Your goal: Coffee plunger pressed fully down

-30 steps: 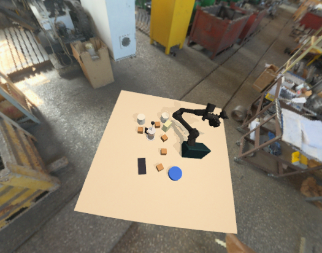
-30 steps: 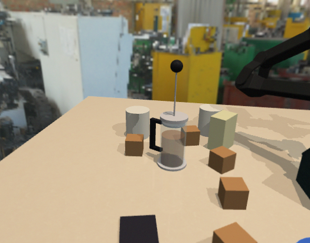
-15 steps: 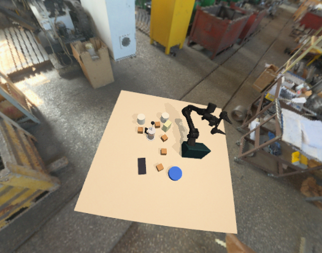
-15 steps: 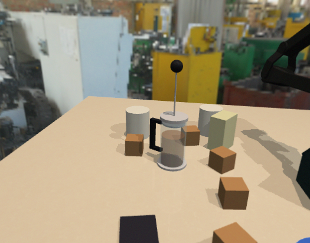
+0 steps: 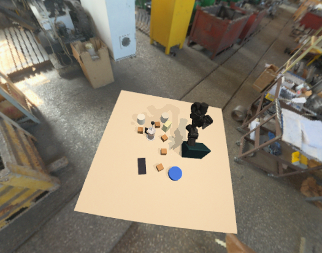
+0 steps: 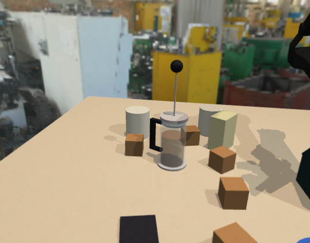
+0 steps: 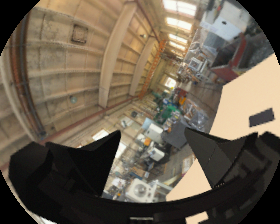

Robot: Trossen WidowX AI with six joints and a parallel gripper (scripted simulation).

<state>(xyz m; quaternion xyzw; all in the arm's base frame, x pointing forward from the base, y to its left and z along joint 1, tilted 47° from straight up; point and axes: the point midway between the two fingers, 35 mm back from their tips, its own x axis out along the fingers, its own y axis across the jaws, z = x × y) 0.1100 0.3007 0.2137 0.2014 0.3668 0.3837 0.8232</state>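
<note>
The glass coffee press lies 390 mm below my gripper tip, 280 mm ahead of it and 210 mm to the right of it. From my gripper tip the other things lie so: pale green block: 470 mm below, 310 mm to the right, 100 mm ahead; blue disc: 500 mm below, 150 mm to the left, 30 mm ahead; dark flat slab: 520 mm below, 330 mm ahead, 90 mm to the left.
</note>
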